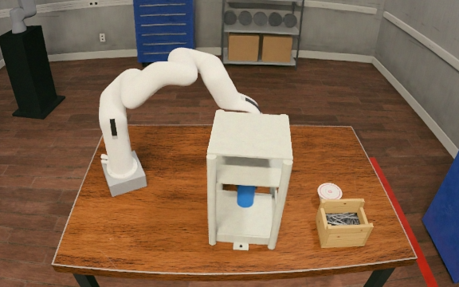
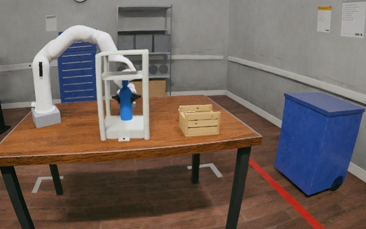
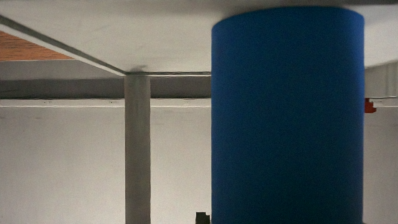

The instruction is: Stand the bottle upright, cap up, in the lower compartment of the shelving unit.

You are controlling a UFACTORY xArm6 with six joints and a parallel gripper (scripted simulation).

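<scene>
Now: hand 3 cm below the blue bottle. From my hand the other things lie so: shelving unit 5 cm to the right, 5 cm above; then white round disc 32 cm ahead, 10 cm below, 9 cm to the left; then wooden crate 36 cm ahead, 9 cm below, 7 cm to the right.
</scene>
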